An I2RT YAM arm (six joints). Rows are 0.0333 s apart.
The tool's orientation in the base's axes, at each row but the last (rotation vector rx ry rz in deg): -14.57 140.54 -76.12; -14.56 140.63 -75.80; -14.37 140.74 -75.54; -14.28 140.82 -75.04; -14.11 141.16 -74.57; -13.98 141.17 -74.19
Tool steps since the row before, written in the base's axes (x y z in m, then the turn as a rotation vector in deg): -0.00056 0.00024 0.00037 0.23 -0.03 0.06; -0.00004 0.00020 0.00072 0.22 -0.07 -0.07; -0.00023 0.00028 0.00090 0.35 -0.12 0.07; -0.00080 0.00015 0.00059 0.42 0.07 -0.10; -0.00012 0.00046 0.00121 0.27 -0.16 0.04; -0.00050 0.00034 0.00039 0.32 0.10 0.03
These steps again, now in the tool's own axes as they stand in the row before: 0.00037 -0.00018 -0.00058 -0.22 -0.07 0.08; -0.00018 -0.00049 -0.00054 -0.17 0.02 0.17; -0.00007 -0.00060 -0.00076 -0.30 -0.12 0.19; 0.00057 -0.00041 -0.00072 -0.39 0.12 0.16; -0.00029 -0.00074 -0.00103 -0.21 -0.12 0.20; 0.00027 -0.00013 -0.00065 -0.33 0.03 0.03
